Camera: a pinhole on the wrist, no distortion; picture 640 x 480 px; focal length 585.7 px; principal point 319.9 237.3 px. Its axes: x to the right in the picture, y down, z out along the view. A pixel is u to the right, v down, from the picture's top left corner.
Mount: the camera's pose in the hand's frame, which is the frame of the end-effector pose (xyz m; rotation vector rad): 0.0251 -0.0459 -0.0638 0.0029 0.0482 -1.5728
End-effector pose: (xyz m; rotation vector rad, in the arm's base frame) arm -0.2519 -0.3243 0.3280 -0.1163 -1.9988 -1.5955
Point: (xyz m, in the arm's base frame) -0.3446 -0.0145 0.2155
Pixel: 303.7 89.6
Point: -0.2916 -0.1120 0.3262
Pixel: 108.9 107.2
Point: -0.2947 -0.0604 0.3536
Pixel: 66.4 125.6
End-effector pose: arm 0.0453 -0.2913 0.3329 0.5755 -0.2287 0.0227
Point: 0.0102 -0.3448 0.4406
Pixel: 104.9 114.3
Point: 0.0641 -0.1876 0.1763
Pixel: behind the camera
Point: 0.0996 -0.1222 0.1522
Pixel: behind the camera
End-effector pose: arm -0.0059 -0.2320 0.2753 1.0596 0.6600 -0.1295
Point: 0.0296 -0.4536 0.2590
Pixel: 443.0 145.4
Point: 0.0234 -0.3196 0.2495
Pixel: 325.3 198.2
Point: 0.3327 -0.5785 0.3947
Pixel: 191.9 336.5
